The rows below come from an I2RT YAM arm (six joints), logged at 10 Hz.
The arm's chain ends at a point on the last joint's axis. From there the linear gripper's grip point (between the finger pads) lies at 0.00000 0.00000 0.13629 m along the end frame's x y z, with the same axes.
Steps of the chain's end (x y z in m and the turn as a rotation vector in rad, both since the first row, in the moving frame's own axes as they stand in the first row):
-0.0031 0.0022 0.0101 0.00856 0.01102 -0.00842
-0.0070 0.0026 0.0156 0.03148 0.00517 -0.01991
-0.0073 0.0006 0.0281 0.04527 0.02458 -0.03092
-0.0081 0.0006 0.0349 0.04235 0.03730 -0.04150
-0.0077 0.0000 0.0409 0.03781 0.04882 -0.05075
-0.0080 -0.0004 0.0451 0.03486 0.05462 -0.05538
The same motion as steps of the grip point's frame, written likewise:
-0.0016 0.0010 0.0101 0.00856 0.01102 -0.00842
-0.0063 -0.0017 0.0155 0.03148 0.00517 -0.01991
-0.0040 -0.0056 0.0279 0.04527 0.02458 -0.03092
-0.0031 -0.0053 0.0347 0.04235 0.03730 -0.04150
-0.0012 -0.0053 0.0406 0.03781 0.04882 -0.05075
-0.0007 -0.0054 0.0448 0.03486 0.05462 -0.05538

